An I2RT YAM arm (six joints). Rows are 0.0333 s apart.
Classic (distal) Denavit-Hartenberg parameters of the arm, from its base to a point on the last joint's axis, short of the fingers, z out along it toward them. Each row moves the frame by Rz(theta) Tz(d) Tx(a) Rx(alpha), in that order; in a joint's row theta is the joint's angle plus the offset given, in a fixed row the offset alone. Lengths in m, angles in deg.
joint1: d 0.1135  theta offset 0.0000  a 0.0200  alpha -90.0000
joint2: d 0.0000  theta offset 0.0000  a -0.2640  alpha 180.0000
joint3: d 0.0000  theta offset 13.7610  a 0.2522  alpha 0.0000
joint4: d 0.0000  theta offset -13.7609  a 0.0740  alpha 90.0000
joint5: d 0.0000  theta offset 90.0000  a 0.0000  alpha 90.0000
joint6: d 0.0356  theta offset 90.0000  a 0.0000  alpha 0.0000
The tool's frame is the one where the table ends.
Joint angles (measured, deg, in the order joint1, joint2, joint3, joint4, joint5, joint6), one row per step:
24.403, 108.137, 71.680, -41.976, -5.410, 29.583
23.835, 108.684, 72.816, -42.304, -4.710, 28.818
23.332, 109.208, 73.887, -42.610, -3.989, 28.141
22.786, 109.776, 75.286, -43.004, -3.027, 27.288
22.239, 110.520, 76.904, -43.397, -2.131, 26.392
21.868, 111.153, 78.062, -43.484, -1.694, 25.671
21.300, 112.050, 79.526, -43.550, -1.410, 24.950
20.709, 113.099, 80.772, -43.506, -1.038, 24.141
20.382, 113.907, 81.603, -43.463, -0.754, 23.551
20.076, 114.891, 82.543, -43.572, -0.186, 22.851
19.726, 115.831, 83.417, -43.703, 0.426, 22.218
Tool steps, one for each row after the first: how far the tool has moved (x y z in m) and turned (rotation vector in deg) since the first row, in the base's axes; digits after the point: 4 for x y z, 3 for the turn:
0.0052, -0.0020, 0.0017, -0.632, -0.643, 0.036
0.0100, -0.0039, 0.0032, -1.290, -1.249, 0.045
0.0159, -0.0059, 0.0059, -2.130, -2.139, 0.125
0.0225, -0.0076, 0.0085, -2.918, -3.032, 0.252
0.0275, -0.0084, 0.0098, -3.287, -3.687, 0.476
0.0342, -0.0101, 0.0108, -3.511, -4.336, 0.529
0.0405, -0.0121, 0.0099, -3.937, -4.778, 0.635
0.0447, -0.0131, 0.0086, -4.298, -5.000, 0.818
0.0491, -0.0141, 0.0064, -5.016, -5.115, 1.080
0.0533, -0.0156, 0.0042, -5.781, -5.181, 1.227

